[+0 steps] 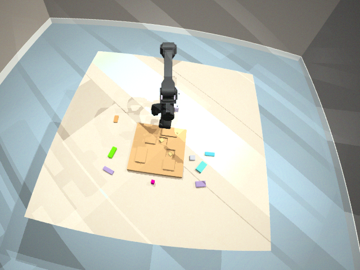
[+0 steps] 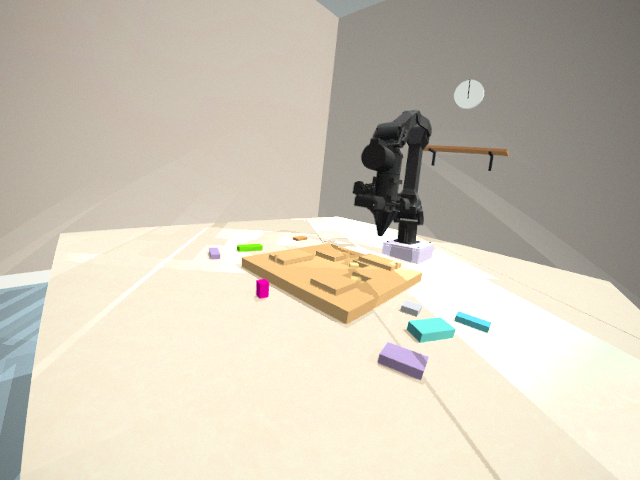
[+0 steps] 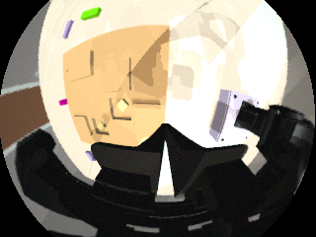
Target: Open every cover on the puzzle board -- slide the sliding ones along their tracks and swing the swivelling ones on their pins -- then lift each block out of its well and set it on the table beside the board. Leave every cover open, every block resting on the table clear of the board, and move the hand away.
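My gripper tip is 140 mm short of the tan puzzle board, 10 mm to the left of it and 60 mm above it. From my gripper tip the other things lie so: cyan block 180 mm ahead, 260 mm to the left, 70 mm below; grey cube 140 mm ahead, 200 mm to the left, 80 mm below; orange block 30 mm ahead, 310 mm to the right, 80 mm below.
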